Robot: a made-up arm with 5 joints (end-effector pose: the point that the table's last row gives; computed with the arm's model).
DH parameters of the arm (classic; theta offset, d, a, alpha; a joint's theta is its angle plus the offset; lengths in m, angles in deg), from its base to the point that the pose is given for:
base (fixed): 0 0 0.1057 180
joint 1: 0 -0.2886 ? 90
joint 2: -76.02 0 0.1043 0
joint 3: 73.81 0 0.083 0
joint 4: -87.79 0.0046 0 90
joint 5: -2.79 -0.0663 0 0
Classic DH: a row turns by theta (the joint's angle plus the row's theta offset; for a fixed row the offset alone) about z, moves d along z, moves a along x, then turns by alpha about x.
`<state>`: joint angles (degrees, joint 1 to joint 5).
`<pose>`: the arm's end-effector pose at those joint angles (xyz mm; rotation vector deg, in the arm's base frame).
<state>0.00 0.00 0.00 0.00 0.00</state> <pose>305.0 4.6 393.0 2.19 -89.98 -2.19</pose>
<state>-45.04 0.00 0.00 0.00 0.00</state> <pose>243.3 144.3 393.0 37.17 -83.82 33.05</pose>
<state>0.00 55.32 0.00 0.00 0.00</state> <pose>315.7 4.6 204.6 0.84 -34.67 -2.70</pose>
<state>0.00 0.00 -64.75 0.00 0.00</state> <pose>216.6 4.6 526.2 3.77 -154.71 -0.84</pose>
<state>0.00 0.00 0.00 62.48 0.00</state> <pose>269.4 4.6 334.2 0.67 -27.51 -2.74</pose>
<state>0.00 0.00 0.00 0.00 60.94</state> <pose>305.0 4.6 393.0 -45.31 -81.48 45.31</pose>
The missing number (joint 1, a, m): 0.0249
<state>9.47 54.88 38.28 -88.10 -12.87</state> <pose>290.8 -26.2 237.4 4.62 -85.39 -20.32</pose>
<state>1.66 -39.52 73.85 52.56 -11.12</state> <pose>159.6 3.0 272.4 0.33 -3.10 -15.57</pose>
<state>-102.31 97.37 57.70 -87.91 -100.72</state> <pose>85.4 71.2 151.7 22.26 5.10 -1.18</pose>
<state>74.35 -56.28 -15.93 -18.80 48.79</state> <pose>103.6 24.5 512.0 155.31 89.04 -0.39</pose>
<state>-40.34 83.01 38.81 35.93 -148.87</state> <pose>122.6 20.4 178.6 -77.89 -8.19 -96.33</pose>
